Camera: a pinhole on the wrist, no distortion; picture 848 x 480 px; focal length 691.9 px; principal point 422.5 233.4 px. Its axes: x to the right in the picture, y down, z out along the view. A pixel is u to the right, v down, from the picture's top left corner.
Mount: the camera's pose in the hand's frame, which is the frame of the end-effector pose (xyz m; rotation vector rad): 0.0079 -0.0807 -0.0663 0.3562 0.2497 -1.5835
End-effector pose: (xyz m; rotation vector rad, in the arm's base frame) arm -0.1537 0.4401 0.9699 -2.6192 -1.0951 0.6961
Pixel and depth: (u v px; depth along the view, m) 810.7 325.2 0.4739
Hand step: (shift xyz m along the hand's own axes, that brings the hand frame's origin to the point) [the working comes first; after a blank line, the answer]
In the camera's frame: 0.2659 0.0629 0.4739

0.0307 -0.5069 0.2758
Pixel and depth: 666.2 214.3 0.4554
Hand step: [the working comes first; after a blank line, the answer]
In the camera's frame: 0.1604 -0.0126 0.4554

-0.0410 -0.3988 0.2939
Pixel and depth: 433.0 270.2 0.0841
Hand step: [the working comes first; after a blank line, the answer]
In the camera's frame: 0.0013 0.0045 0.0841

0.0062 -0.1135 0.0113
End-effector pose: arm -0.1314 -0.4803 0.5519 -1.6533 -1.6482 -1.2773
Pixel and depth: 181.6 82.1 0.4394
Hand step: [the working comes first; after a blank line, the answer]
In the camera's frame: -0.1530 -0.0961 0.4394

-0.1165 -0.0986 0.3919
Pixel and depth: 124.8 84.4 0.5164
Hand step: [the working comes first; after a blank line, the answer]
In the camera's frame: -0.2222 -0.1112 0.5164

-0.1357 -0.0625 0.4882
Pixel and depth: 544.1 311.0 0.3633
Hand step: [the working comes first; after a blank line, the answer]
In the camera's frame: 0.0638 0.0407 0.3633

0.0209 -0.2774 0.2481
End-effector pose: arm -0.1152 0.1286 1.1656 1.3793 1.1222 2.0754
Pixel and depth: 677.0 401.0 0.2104
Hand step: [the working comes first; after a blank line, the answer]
In the camera's frame: 0.0774 0.0510 0.2104

0.0419 -0.2333 0.1022
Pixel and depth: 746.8 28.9 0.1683
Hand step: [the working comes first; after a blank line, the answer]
In the camera's frame: 0.0789 -0.0497 0.1683

-0.0555 -0.2143 0.0568
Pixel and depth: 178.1 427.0 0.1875
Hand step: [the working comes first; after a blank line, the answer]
In the camera's frame: -0.0662 0.0525 0.1875

0.0480 -0.0918 0.1351
